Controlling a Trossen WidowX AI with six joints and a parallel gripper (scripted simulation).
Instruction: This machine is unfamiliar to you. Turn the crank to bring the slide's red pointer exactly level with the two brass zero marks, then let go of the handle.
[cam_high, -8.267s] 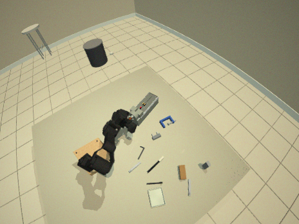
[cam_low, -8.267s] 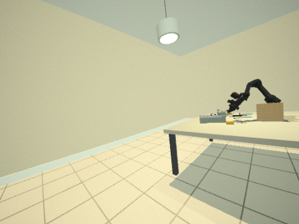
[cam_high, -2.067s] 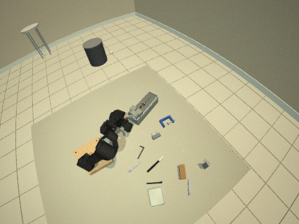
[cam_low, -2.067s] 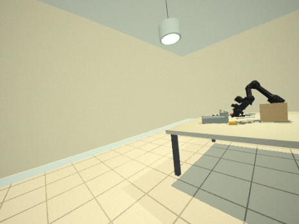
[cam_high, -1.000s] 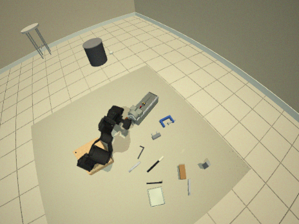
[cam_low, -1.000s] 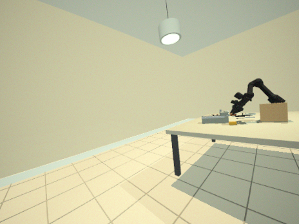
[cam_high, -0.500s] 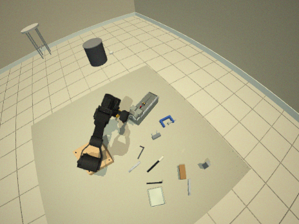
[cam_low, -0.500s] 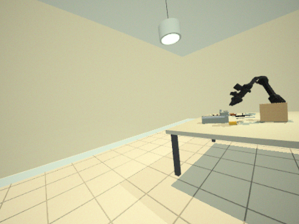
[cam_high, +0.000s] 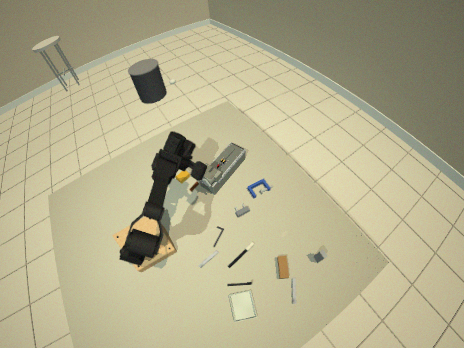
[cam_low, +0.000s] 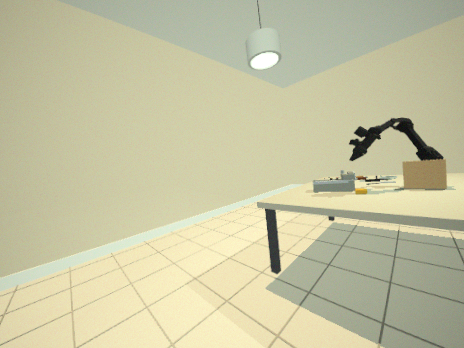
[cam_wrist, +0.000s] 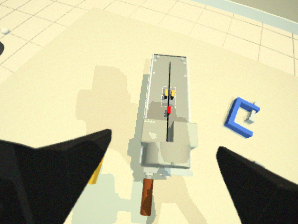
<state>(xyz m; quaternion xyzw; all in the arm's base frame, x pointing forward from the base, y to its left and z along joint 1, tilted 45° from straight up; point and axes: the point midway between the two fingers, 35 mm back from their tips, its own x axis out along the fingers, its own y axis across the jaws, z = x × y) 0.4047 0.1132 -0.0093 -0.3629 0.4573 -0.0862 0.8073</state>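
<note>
The red pointer lies 120 mm below my gripper tip and 90 mm ahead of it. Round my gripper tip: grey clamp: 210 mm to the right, 200 mm below, 50 mm ahead; then brown crank handle: 130 mm below, 60 mm behind, 10 mm to the right; then orange block: 190 mm below, 120 mm to the left, 60 mm behind.
</note>
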